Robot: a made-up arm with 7 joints.
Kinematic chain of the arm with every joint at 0, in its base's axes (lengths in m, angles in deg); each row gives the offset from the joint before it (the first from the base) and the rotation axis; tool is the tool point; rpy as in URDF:
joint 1: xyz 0 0 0.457 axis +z
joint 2: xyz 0 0 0 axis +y
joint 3: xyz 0 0 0.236 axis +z
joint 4: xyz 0.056 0 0 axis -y
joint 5: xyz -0.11 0 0.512 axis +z
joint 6: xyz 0 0 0 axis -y
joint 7: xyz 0.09 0 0 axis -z
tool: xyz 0 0 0 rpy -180 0 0
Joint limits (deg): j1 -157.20..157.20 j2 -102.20..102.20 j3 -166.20..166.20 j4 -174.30..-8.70 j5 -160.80..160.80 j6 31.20..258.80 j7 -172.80..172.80
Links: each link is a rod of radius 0.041 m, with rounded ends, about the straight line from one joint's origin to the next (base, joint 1, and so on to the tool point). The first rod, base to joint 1, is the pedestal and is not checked.
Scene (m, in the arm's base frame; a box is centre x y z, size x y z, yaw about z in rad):
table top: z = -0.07
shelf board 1: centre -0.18 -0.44 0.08 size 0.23 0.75 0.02 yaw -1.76
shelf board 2: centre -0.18 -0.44 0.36 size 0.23 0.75 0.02 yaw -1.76
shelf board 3: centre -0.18 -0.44 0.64 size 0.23 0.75 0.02 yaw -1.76
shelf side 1: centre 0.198 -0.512 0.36 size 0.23 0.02 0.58 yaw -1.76
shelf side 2: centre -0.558 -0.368 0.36 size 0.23 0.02 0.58 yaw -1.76
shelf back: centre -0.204 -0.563 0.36 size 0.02 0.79 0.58 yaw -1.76
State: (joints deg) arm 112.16 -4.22 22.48 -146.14 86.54 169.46 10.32
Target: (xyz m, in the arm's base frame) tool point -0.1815 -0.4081 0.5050
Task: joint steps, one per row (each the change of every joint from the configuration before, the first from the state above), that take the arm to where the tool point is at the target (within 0.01 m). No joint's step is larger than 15 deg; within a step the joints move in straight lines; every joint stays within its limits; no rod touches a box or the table.
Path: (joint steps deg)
1: 7.51 -6.52 11.20 2.46 2.45 12.62 0.00
2: 7.50 -6.51 11.20 2.46 2.44 12.62 0.00
3: 7.51 -6.52 11.20 2.46 2.45 12.62 0.00
4: 7.51 -6.52 11.19 2.47 2.44 12.63 0.00
5: 7.50 -6.52 11.20 2.46 2.45 12.62 0.00
6: 7.51 -6.51 11.20 2.46 2.44 12.62 0.00

